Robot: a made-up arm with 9 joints. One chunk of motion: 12 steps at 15 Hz.
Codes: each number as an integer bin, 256 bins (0 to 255) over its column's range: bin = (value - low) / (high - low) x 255, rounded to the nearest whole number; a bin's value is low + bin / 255 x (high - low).
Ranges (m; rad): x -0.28..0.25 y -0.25..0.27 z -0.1..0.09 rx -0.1..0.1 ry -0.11..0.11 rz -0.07..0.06
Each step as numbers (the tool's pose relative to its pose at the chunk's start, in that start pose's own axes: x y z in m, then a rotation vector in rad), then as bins.
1 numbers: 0.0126 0.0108 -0.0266 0.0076 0.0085 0.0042
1 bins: 141 128 99 137 137 146
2 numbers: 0.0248 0.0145 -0.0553 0.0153 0.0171 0.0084
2 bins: 147 130 60 147 147 154
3 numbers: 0.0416 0.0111 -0.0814 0.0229 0.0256 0.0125
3 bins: 155 128 25 157 157 162
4 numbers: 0.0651 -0.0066 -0.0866 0.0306 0.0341 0.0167
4 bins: 166 119 18 167 167 170
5 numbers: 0.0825 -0.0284 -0.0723 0.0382 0.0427 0.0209
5 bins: 174 109 37 176 177 178
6 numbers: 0.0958 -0.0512 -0.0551 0.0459 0.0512 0.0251
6 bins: 181 97 60 186 187 187
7 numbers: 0.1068 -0.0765 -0.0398 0.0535 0.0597 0.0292
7 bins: 186 85 81 196 197 195
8 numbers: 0.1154 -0.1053 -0.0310 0.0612 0.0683 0.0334
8 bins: 190 71 93 206 207 203
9 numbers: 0.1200 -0.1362 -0.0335 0.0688 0.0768 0.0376
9 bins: 192 56 89 215 217 211
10 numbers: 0.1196 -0.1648 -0.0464 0.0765 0.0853 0.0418
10 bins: 192 42 72 225 226 219
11 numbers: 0.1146 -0.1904 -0.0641 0.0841 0.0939 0.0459
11 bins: 190 29 48 235 236 227
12 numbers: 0.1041 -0.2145 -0.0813 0.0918 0.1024 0.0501
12 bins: 185 17 25 245 246 236
